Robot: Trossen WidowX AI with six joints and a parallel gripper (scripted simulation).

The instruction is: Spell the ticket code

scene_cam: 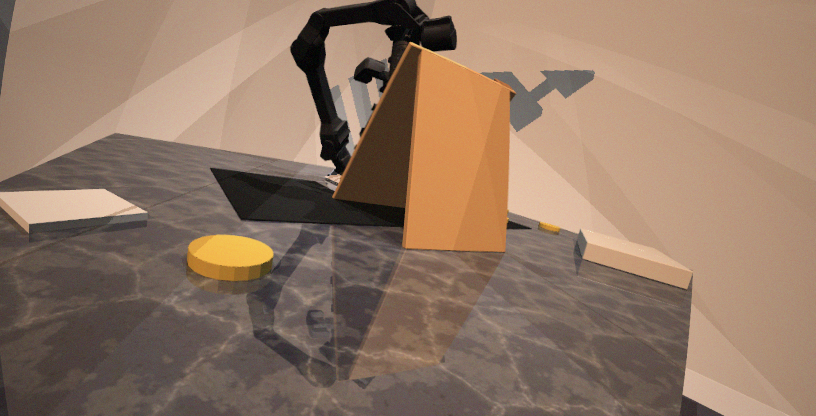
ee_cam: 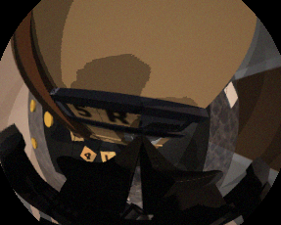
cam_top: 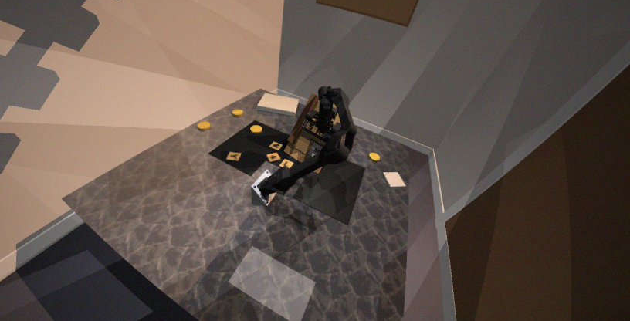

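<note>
The white ticket is 100 mm below my gripper tip, 30 mm behind it and 10 mm to the right of it. Also, from my gripper tip: black mat: 180 mm below, 140 mm behind, 100 mm to the left; then pale flat box: 490 mm to the left, 320 mm ahead, 160 mm below; then pale card: 440 mm to the right, 180 mm below, 130 mm ahead.
</note>
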